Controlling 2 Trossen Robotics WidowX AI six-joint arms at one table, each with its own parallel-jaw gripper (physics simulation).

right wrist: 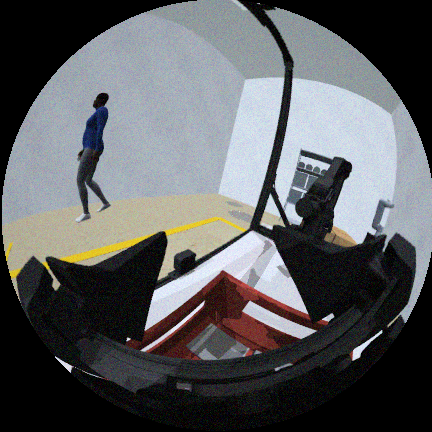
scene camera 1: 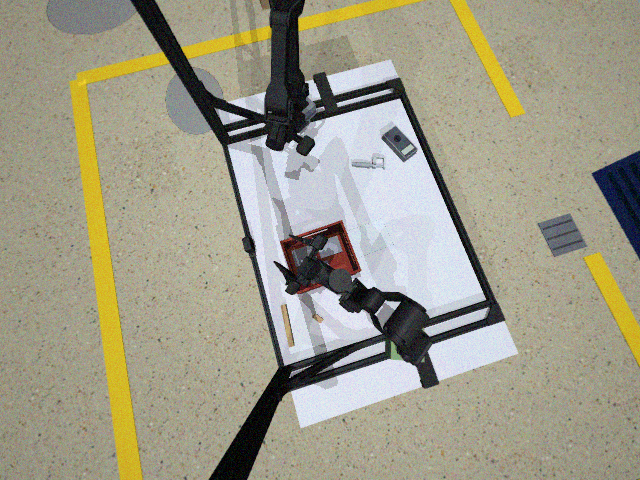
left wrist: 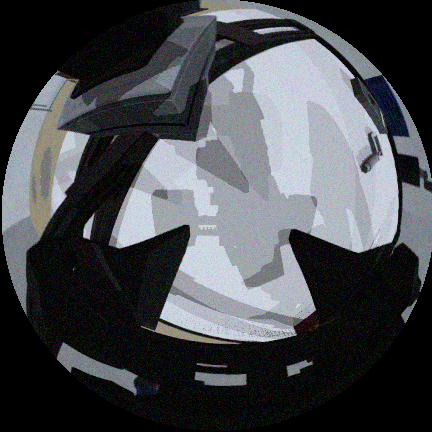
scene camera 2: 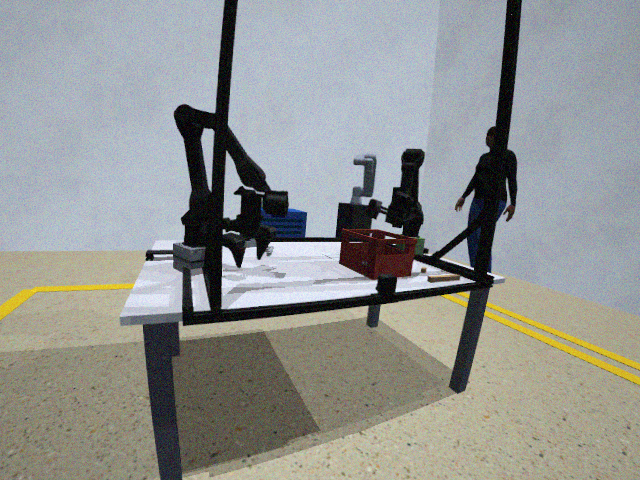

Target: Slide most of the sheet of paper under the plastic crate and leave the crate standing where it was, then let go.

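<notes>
The red plastic crate [scene camera 1: 353,250] [scene camera 2: 360,255] [right wrist: 225,301] stands upright on the white table. The white sheet of paper [scene camera 1: 374,238] is hard to tell from the table; faint dotted edges show beside the crate's right side in scene camera 1, and the rest cannot be made out. My left gripper [scene camera 1: 290,143] [scene camera 2: 249,261] [left wrist: 241,232] is open and empty, pointing down above the table, well apart from the crate, near its own arm's base. My right gripper [scene camera 1: 283,249] [scene camera 2: 373,208] [right wrist: 220,233] is open and empty, raised above the crate and partly covering it in scene camera 1.
A silver tool [scene camera 1: 368,162] and a grey meter [scene camera 1: 398,142] lie at the upper right in scene camera 1. A wooden strip [scene camera 1: 287,325] [scene camera 2: 443,277] and a small wooden piece [scene camera 1: 317,317] lie below the crate there. Black frame bars border the table; a grey box [scene camera 2: 188,253] stands near the left arm.
</notes>
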